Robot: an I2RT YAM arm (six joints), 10 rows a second.
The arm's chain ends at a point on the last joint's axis. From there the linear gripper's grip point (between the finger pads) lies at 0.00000 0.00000 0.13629 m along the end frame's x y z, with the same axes.
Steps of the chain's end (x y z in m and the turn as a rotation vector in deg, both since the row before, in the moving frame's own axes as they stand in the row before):
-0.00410, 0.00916, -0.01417, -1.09, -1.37, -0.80
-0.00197, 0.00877, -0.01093, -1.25, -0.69, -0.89
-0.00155, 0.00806, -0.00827, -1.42, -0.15, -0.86
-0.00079, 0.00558, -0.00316, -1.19, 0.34, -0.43
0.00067, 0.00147, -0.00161, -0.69, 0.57, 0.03
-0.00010, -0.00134, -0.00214, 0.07, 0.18, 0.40
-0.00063, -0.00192, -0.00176, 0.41, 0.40, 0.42
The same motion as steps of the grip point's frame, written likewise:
-0.00734, 0.01178, -0.01423, -1.09, -1.37, -0.80
-0.00359, 0.01176, -0.01097, -1.25, -0.69, -0.89
-0.00188, 0.01144, -0.00831, -1.42, -0.15, -0.86
0.00003, 0.00841, -0.00319, -1.19, 0.34, -0.43
0.00203, 0.00311, -0.00163, -0.69, 0.57, 0.03
0.00033, -0.00151, -0.00214, 0.07, 0.18, 0.40
0.00033, -0.00289, -0.00177, 0.41, 0.40, 0.42

